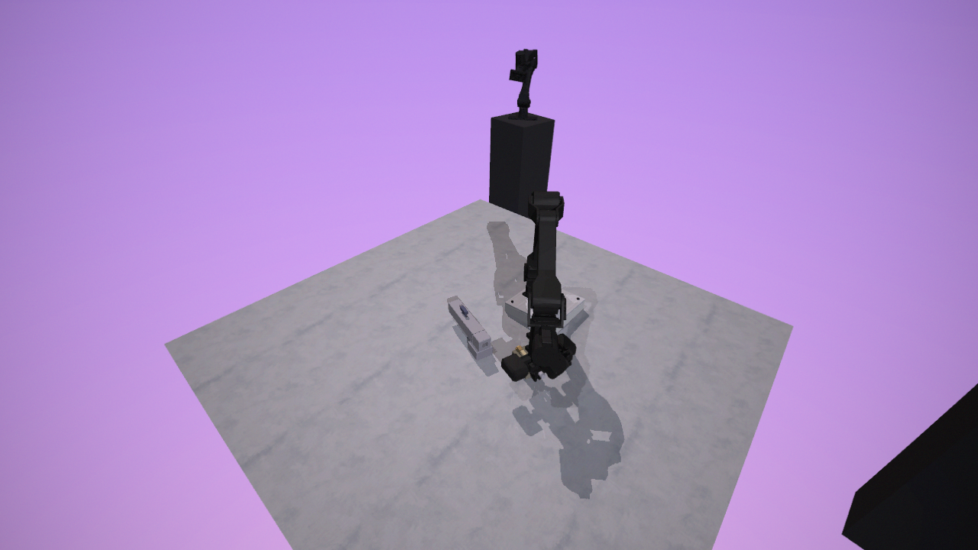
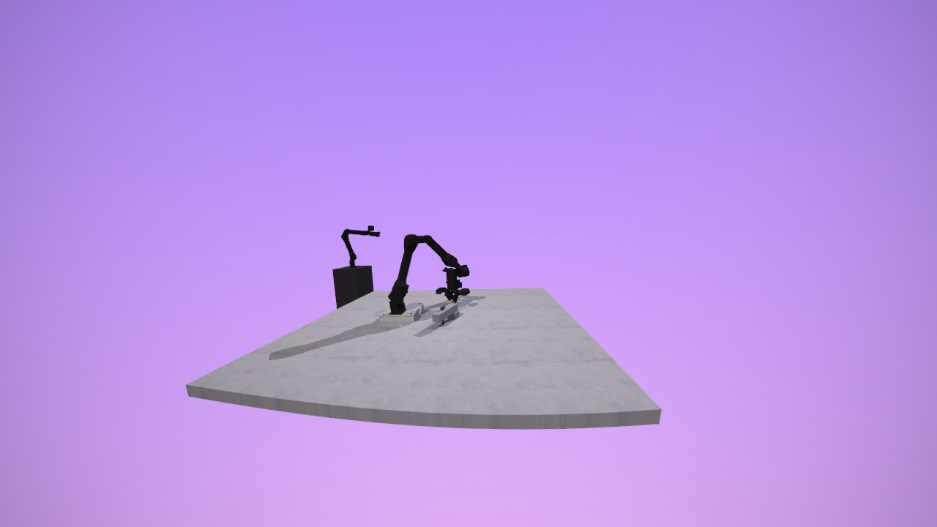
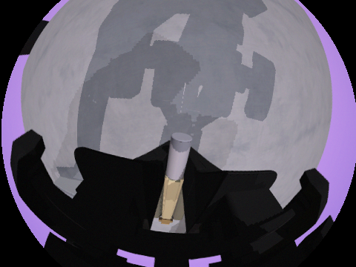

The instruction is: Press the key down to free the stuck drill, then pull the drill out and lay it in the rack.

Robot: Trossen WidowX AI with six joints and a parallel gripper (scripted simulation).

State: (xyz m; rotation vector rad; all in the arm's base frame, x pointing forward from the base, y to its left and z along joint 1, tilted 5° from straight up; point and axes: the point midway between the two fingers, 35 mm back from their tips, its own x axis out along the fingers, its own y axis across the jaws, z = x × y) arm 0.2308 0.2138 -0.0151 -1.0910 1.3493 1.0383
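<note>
My gripper tip is now 40 mm to the left of the drill, 30 mm below it and 10 mm past it. Also, from my gripper tip: rack (50 mm to the right, 10 mm behind, 10 mm above); then long grey block (230 mm to the right, 30 mm ahead, 30 mm above); then key (260 mm to the right, 40 mm above, 20 mm ahead).
</note>
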